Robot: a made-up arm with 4 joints. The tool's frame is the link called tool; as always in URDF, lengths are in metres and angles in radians.
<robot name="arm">
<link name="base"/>
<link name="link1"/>
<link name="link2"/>
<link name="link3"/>
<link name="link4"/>
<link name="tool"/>
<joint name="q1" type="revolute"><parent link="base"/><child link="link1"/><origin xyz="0.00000 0.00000 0.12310" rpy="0.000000 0.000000 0.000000"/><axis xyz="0 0 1"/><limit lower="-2.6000" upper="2.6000" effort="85" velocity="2.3"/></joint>
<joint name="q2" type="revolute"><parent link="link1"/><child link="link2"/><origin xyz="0.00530 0.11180 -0.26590" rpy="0.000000 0.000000 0.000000"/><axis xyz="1 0 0"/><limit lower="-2.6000" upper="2.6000" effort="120" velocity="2.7"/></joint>
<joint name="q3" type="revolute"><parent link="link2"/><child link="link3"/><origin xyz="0.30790 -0.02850 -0.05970" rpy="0.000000 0.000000 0.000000"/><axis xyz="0 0 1"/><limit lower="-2.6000" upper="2.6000" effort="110" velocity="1.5"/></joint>
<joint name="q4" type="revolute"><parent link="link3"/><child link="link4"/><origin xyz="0.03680 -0.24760 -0.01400" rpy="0.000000 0.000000 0.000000"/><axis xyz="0 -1 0"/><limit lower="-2.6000" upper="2.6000" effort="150" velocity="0.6"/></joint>
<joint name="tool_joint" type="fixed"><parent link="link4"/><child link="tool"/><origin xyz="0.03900 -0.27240 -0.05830" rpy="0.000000 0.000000 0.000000"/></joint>
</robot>
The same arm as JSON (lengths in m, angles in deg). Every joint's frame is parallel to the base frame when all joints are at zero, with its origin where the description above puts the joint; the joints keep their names.
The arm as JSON. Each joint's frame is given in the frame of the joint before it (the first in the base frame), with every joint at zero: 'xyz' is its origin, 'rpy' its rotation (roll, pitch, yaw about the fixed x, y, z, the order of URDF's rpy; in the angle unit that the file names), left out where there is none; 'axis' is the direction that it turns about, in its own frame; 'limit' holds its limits. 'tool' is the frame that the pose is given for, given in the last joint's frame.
{"units": {"length": "m", "angle": "deg"}, "joints": [{"name": "q1", "type": "revolute", "origin": {"xyz": [0.0, 0.0, 0.1231]}, "axis": "+z", "limit": {"lower": -148.97, "upper": 148.97}}, {"name": "q2", "type": "revolute", "origin": {"xyz": [0.0053, 0.1118, -0.2659]}, "axis": "+x", "limit": {"lower": -148.97, "upper": 148.97}}, {"name": "q3", "type": "revolute", "origin": {"xyz": [0.3079, -0.0285, -0.0597]}, "axis": "+z", "limit": {"lower": -148.97, "upper": 148.97}}, {"name": "q4", "type": "revolute", "origin": {"xyz": [0.0368, -0.2476, -0.014]}, "axis": "-y", "limit": {"lower": -148.97, "upper": 148.97}}], "tool": {"origin": {"xyz": [0.039, -0.2724, -0.0583]}}}
